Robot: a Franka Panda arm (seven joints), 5 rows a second.
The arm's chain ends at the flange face. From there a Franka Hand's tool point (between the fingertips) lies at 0.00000 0.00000 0.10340 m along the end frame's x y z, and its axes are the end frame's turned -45 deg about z.
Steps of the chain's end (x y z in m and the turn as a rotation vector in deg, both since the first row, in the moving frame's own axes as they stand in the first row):
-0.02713, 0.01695, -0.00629, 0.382, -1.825, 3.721
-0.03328, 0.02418, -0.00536, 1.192, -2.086, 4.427
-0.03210, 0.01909, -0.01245, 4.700, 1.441, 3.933
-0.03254, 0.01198, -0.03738, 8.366, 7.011, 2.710
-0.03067, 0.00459, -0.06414, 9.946, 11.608, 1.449
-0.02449, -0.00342, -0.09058, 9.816, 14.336, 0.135
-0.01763, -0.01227, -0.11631, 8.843, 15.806, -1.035
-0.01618, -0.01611, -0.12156, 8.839, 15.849, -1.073
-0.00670, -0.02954, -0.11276, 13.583, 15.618, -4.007
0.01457, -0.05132, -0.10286, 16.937, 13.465, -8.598
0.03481, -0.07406, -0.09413, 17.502, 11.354, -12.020
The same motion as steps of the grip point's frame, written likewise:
-0.03292, -0.01007, -0.00634, 1.561, -1.020, 3.721
-0.04161, -0.01066, -0.00545, 2.318, -0.632, 4.427
-0.02823, -0.01308, -0.01283, 2.304, 4.342, 3.933
-0.01194, -0.01579, -0.03925, 0.958, 10.873, 2.710
0.00222, -0.01600, -0.06780, -1.175, 15.241, 1.449
0.01544, -0.01402, -0.09530, -3.196, 17.078, 0.135
0.02722, -0.01269, -0.12143, -4.924, 17.429, -1.035
0.03101, -0.01433, -0.12670, -4.957, 17.457, -1.073
0.05267, -0.02438, -0.11943, -1.439, 20.648, -4.007
0.08400, -0.03317, -0.11013, 2.455, 21.497, -8.598
0.11192, -0.03918, -0.10088, 4.347, 20.404, -12.020

